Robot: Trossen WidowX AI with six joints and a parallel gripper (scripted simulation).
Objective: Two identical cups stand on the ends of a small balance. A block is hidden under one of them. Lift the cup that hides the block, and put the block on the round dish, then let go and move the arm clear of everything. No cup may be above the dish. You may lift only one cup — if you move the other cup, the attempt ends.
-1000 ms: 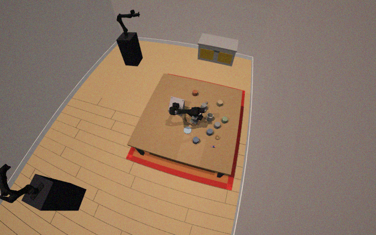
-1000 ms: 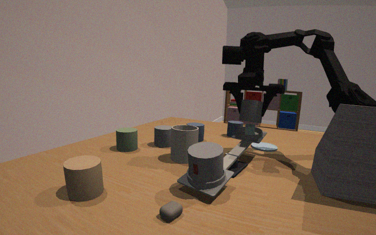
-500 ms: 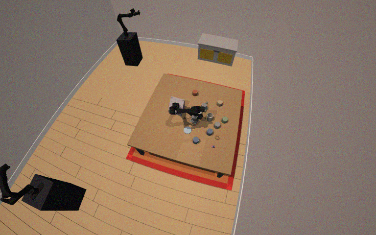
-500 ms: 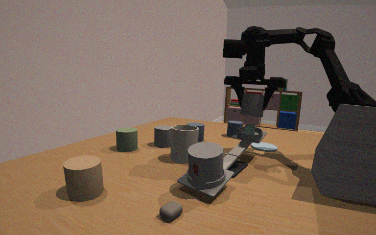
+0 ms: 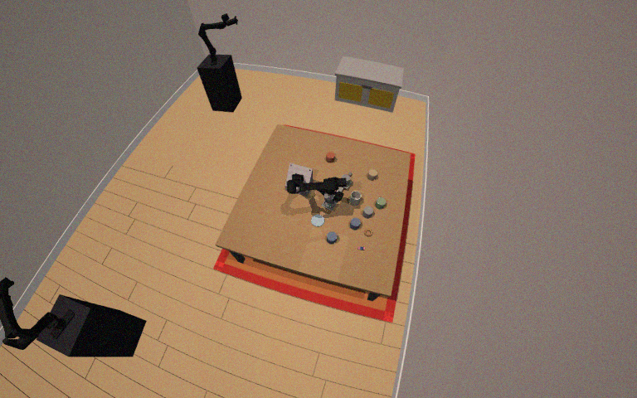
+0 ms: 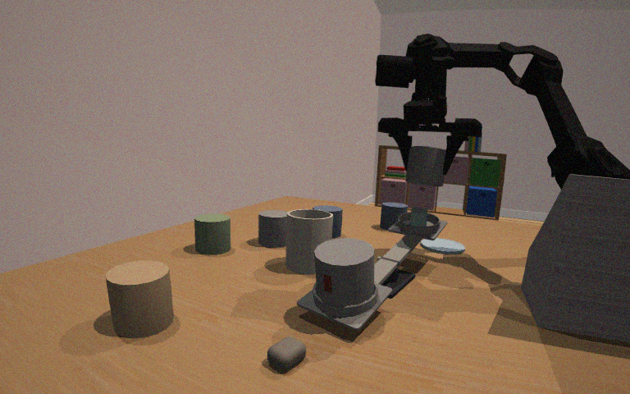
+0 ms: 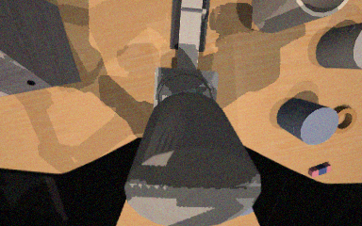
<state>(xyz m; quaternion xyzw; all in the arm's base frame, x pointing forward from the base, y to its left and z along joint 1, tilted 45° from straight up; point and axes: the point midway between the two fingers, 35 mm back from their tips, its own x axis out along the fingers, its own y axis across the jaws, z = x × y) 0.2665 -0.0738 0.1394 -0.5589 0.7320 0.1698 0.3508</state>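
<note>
Now: the pale green block 9 cm below my gripper tip and 1 cm to the left of it. Also, from my gripper tip: pale blue round dish (17 cm below, 11 cm to the right, 6 cm behind); then grey pebble (36 cm to the left, 16 cm below, 12 cm ahead); then balance (13 cm to the left, 13 cm below, 5 cm ahead).
</note>
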